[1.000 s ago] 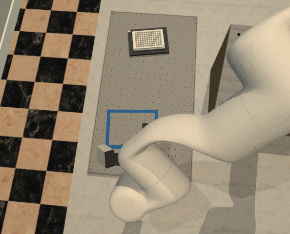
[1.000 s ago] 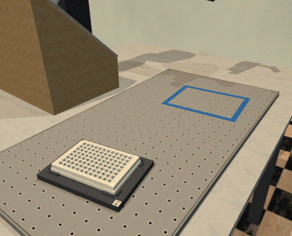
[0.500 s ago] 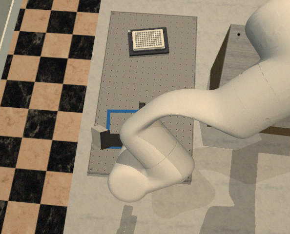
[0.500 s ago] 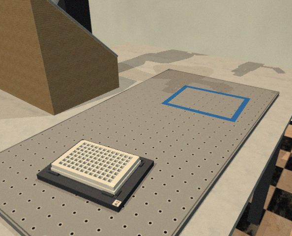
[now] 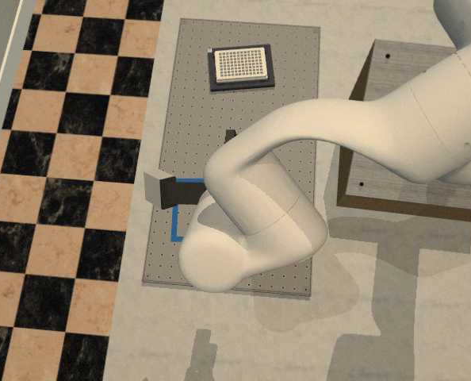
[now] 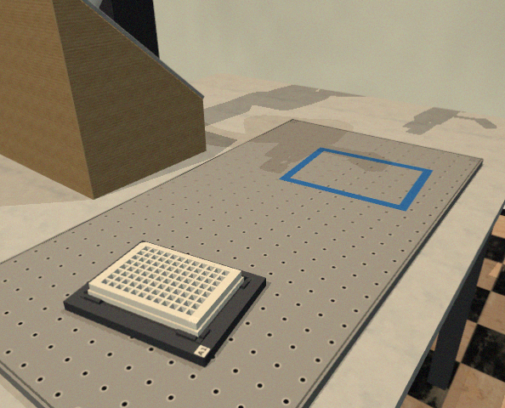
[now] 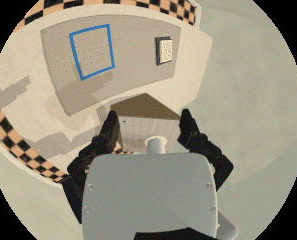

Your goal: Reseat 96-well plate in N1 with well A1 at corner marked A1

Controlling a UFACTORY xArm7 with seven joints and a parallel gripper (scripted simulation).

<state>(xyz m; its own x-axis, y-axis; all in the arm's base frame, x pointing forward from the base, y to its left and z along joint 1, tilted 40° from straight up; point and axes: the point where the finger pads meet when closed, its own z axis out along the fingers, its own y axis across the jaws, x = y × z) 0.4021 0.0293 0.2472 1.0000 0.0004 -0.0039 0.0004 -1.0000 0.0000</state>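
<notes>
The white 96-well plate lies 41 cm to the right of my hand, 33 cm below it and 1 cm ahead of it. The rest, counted from my hand: dark plate nest N1 (41 cm to the right, 35 cm below, 1 cm ahead); then A1 label (46 cm to the right, 34 cm below, 9 cm ahead).
</notes>
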